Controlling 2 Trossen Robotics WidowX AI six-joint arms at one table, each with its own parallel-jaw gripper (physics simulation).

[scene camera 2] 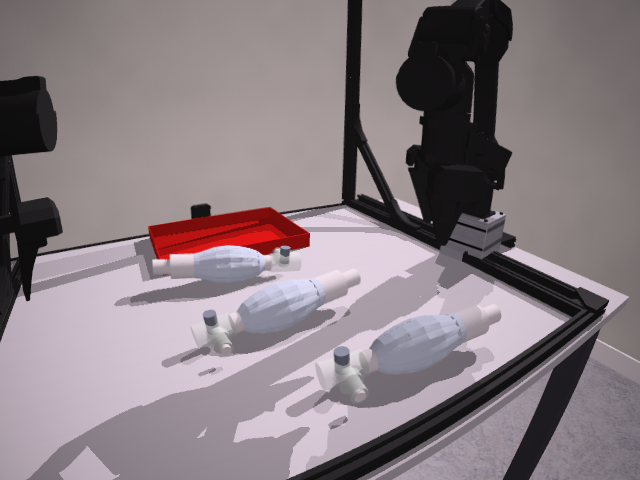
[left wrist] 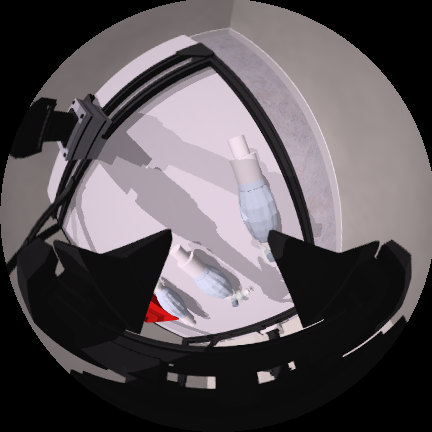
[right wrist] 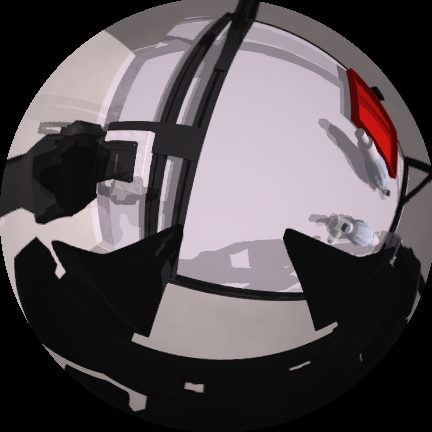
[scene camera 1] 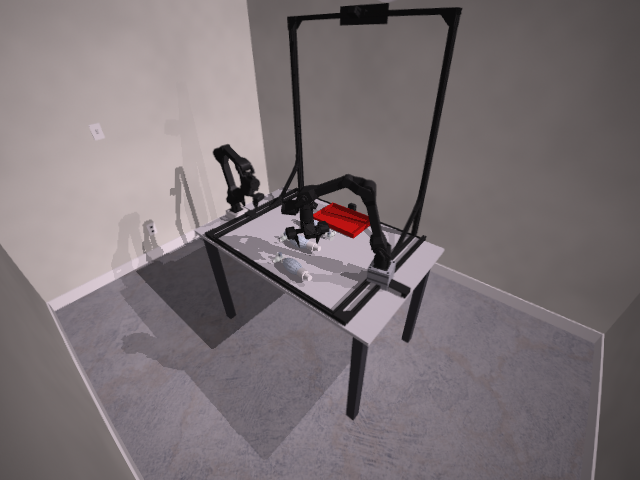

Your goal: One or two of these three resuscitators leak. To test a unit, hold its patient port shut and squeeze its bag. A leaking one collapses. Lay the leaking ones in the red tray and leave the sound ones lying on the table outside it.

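Places are measured from the left arm's base along level axes (x ahead, y left, z up), in centimetres.
Pixels of known places: left gripper, fingertip midpoint: (scene camera 2: 433, 232) (left wrist: 220, 235) (scene camera 1: 308, 245); right gripper, fingertip midpoint: (right wrist: 235, 231) (scene camera 1: 250, 207); left arm's base, link origin: (scene camera 2: 476, 212) (left wrist: 67, 126) (right wrist: 397, 249) (scene camera 1: 382, 264); right arm's base, link origin: (left wrist: 272, 331) (right wrist: 119, 159) (scene camera 1: 236, 209).
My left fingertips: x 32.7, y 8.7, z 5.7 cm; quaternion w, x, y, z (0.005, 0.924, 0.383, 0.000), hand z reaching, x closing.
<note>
Ahead of a thing's pixels: the offset from my left fingertips to its top centre.
Three resuscitators with pale blue, rounded bags lie on the table outside the red tray {dx +4.5, dy -48.2, dz -12.3 cm} (scene camera 2: 298, 241) (left wrist: 159, 312) (right wrist: 352, 97). The front one {dx +6.9, dy +4.8, dz -8.8 cm} (scene camera 1: 293, 268) (scene camera 2: 419, 343) (left wrist: 257, 207) lies near the front edge. The middle one {dx +14.0, dy -13.7, dz -8.8 cm} (scene camera 2: 281, 304) (left wrist: 214, 282) (right wrist: 361, 233) lies behind it, partly hidden by the left arm in scene camera 1. The back one {dx +12.7, dy -32.1, dz -8.8 cm} (scene camera 2: 230, 264) (left wrist: 173, 301) (right wrist: 376, 171) lies beside the tray. My left gripper (left wrist: 220, 235) is open and empty above the table. My right gripper (right wrist: 235, 231) is open and empty, away from the resuscitators, near its own arm's base.
A black frame rail (scene camera 2: 465, 395) runs along the table's front edge. A tall black frame post (scene camera 1: 296, 103) (scene camera 2: 352, 103) rises behind the table. A small black object (scene camera 2: 200, 210) stands behind the tray. The left arm's base (scene camera 1: 381, 273) (scene camera 2: 478, 235) sits at the table's right end.
</note>
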